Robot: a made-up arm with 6 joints.
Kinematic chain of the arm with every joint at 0, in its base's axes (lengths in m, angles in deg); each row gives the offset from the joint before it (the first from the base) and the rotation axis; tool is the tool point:
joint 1: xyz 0 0 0.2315 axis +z
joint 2: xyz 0 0 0 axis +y
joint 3: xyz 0 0 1.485 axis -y
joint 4: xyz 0 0 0 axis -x
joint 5: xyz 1.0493 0 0 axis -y
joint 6: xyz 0 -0.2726 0 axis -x
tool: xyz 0 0 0
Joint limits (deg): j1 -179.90..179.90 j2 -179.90..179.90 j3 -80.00..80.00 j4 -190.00..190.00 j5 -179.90..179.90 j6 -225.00..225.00
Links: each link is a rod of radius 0.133 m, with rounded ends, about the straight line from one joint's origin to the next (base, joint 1, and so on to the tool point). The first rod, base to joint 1, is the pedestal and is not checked.
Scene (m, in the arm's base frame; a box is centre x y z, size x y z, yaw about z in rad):
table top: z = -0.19
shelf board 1: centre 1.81 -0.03 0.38 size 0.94 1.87 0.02 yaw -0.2
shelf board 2: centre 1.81 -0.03 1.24 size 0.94 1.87 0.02 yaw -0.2
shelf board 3: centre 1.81 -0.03 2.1 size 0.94 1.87 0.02 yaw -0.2
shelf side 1: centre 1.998 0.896 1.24 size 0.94 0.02 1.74 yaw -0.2
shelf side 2: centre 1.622 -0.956 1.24 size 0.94 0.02 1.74 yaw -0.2
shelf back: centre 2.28 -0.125 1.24 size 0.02 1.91 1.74 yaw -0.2
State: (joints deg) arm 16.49 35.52 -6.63 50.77 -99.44 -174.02
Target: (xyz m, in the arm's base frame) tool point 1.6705 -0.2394 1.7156
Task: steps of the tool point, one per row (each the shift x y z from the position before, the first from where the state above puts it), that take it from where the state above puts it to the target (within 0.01 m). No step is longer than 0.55 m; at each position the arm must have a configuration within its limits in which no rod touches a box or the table.
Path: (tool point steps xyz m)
1: -0.2007 0.0804 0.0099
2: -0.2126 0.0430 -0.0001
3: -0.2180 0.0045 -0.0100
4: 0.0454 -0.2817 0.4050
5: -0.1779 -0.2890 0.4180
6: 0.2346 -0.0268 0.0386
7: 0.2279 -0.0460 -0.0005
8: 0.2138 -0.0643 -0.0379

